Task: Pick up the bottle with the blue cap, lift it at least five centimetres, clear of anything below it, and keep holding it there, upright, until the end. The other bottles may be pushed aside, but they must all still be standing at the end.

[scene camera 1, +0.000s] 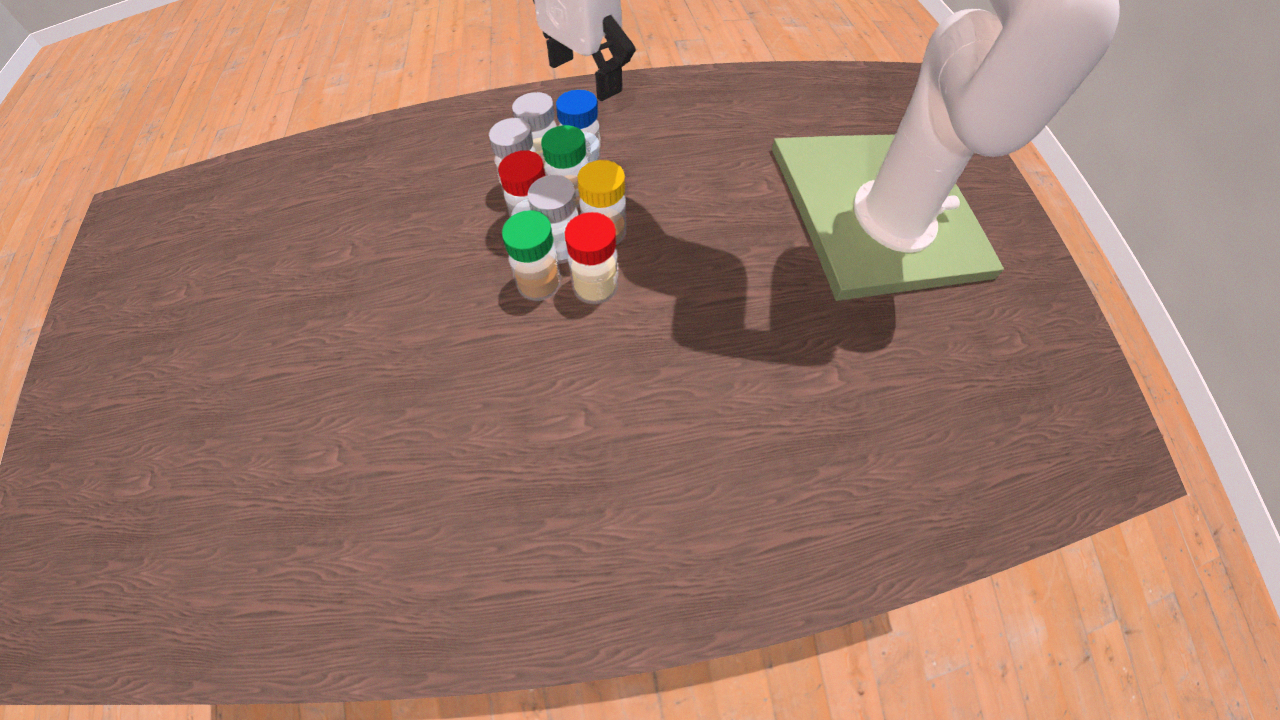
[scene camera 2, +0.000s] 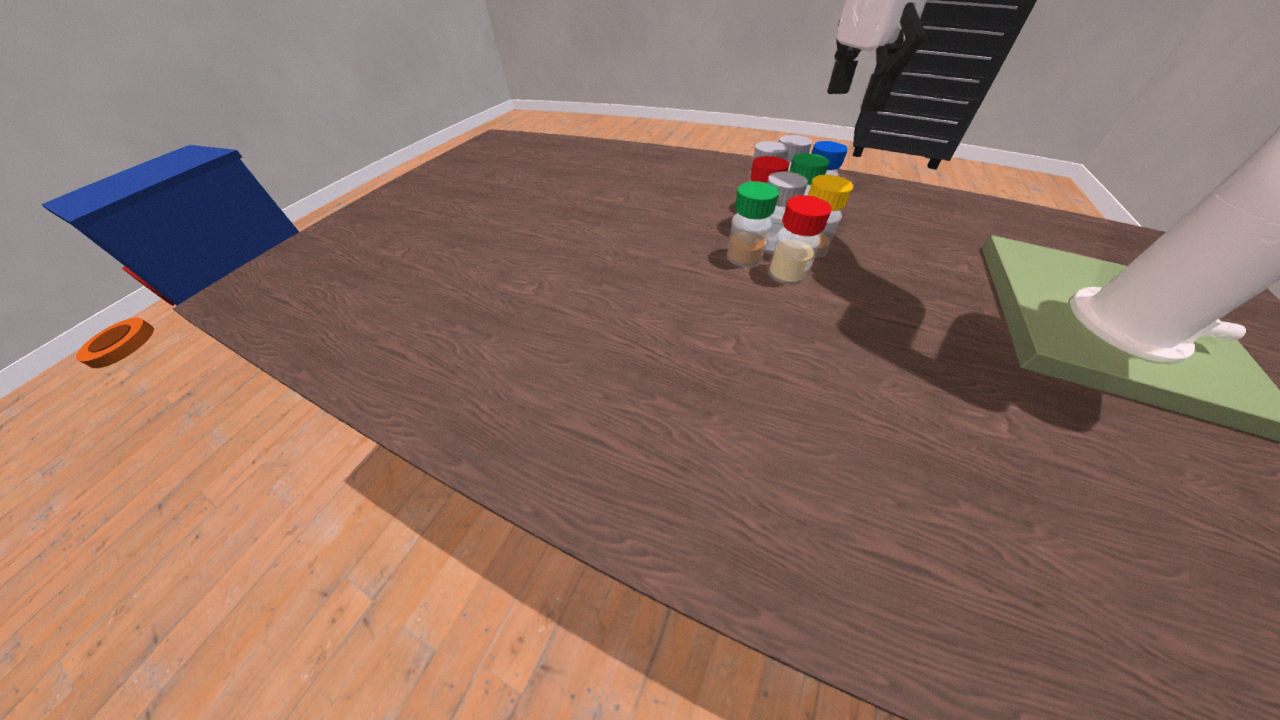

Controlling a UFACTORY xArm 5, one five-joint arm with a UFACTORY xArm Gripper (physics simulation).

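Places are measured from the arm's base along level axes (x ahead, y left, z up), in centimetres.
Where they show: gripper, fingertip midpoint: [scene camera 1: 584,78] [scene camera 2: 853,101]; arm's base at its link origin: [scene camera 1: 895,216] [scene camera 2: 1125,325].
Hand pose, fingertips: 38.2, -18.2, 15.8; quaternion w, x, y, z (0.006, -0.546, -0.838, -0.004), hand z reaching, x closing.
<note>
Things, the pixels of their top centre, and the offset from my fingertips, as dx, dy, dz.
- blue-capped bottle at its top centre: [scene camera 1: 576,101] [scene camera 2: 830,146] +0.3, -5.7, -7.9
- dark green-capped bottle at its top centre: [scene camera 1: 563,139] [scene camera 2: 810,159] +3.5, +1.2, -7.9
The blue-capped bottle [scene camera 1: 577,109] [scene camera 2: 829,154] stands upright at the far right corner of the bottle cluster; its body is mostly hidden by the bottles in front. Beside it stands a grey-capped bottle [scene camera 1: 533,109] [scene camera 2: 794,145], and in front of it a dark green-capped bottle [scene camera 1: 563,146] [scene camera 2: 809,168]. My gripper [scene camera 1: 583,77] [scene camera 2: 860,93] is open and empty, above the blue cap near the table's far edge, and in scene camera 2 a little to its right. The fingers do not overlap the cap in either view; how far they are from it in depth is hard to tell.
Nearer stand upright bottles with yellow [scene camera 1: 601,184] [scene camera 2: 831,192], dark red [scene camera 1: 521,173] [scene camera 2: 769,170], bright red [scene camera 1: 590,239] [scene camera 2: 807,215], light green [scene camera 1: 527,236] [scene camera 2: 757,200] and grey [scene camera 1: 552,198] [scene camera 2: 787,188] caps. Another grey-capped bottle [scene camera 1: 510,137] is at the left. The arm's green base plate [scene camera 1: 827,241] [scene camera 2: 1015,295] is right.
</note>
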